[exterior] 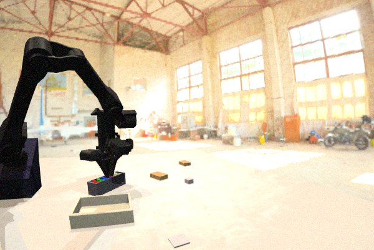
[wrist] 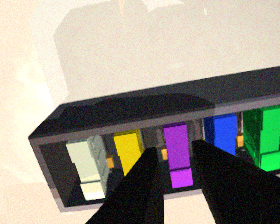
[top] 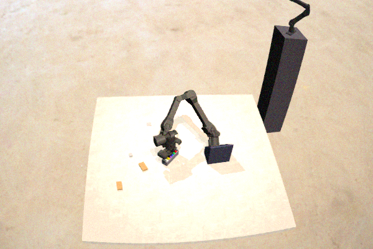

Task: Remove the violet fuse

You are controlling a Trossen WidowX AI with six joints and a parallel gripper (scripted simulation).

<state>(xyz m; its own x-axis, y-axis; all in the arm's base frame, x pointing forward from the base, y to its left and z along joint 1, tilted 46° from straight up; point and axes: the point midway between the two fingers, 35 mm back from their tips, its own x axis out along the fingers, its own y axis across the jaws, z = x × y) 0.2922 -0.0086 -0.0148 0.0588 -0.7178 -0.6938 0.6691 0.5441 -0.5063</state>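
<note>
My gripper tip is 10 mm above the violet fuse. The rest, counted from my gripper tip: cream tray: 20 mm behind, 190 mm to the right, 30 mm below; flat tile: 110 mm ahead, 340 mm to the right, 30 mm below; small cube: 260 mm ahead, 50 mm to the right, 30 mm below.
</note>
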